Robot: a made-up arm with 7 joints.
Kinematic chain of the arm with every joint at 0, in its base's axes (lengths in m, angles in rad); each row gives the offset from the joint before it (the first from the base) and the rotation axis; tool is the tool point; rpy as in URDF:
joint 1: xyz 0 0 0.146 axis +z
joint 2: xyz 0 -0.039 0.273 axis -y
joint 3: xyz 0 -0.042 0.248 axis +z
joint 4: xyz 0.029 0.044 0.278 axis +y
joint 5: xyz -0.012 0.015 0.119 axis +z
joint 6: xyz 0 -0.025 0.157 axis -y
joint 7: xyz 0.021 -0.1 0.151 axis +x
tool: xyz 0 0 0 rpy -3.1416 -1.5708 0
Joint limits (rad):
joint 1: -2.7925..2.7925
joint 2: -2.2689..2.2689
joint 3: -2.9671..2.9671
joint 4: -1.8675..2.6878
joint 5: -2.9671..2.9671
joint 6: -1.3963..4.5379
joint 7: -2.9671..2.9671
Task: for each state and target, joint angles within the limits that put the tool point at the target. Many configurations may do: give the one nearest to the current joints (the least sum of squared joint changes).
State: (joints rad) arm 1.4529 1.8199 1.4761 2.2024 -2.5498 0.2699 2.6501
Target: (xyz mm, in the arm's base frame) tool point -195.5 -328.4 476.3
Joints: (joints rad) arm 1.9447 1.5915 0.9704 2.4908 -2.5053 0.1992 2.6501
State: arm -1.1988 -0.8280 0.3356 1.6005 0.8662 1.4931 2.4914
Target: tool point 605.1 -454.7 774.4
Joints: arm -0.5738 -0.7594 0.4690 1.0068 0.4572 1.2105 2.4914
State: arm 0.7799 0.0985 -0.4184 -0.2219 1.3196 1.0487 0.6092
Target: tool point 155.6 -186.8 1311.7
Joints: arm 0.8533 0.1353 -0.6179 0.1328 1.3204 0.9781 0.6092
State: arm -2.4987 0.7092 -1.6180 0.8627 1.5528 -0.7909 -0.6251
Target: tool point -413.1 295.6 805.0
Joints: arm -1.9633 0.5389 -1.6970 1.5704 1.3571 -0.7773 -0.6251
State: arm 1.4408 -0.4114 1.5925 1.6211 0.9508 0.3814 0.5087
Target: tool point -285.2 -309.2 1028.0
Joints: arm 1.7619 0.1495 2.0068 1.1349 0.9410 0.3122 0.5087
